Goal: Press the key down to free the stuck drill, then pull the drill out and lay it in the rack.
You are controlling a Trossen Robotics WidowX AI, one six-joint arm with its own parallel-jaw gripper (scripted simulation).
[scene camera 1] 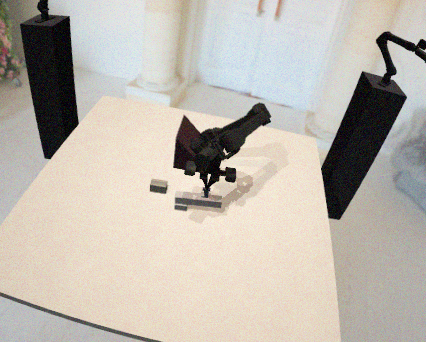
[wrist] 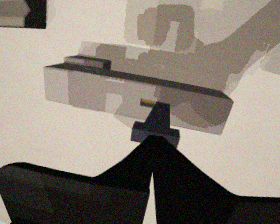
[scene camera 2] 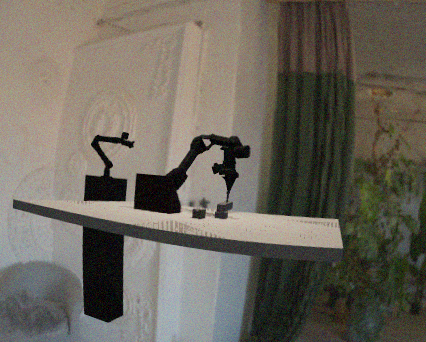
Note:
The pictures show: my gripper, a dark key and a grey housing block.
My gripper is seen too in the wrist view.

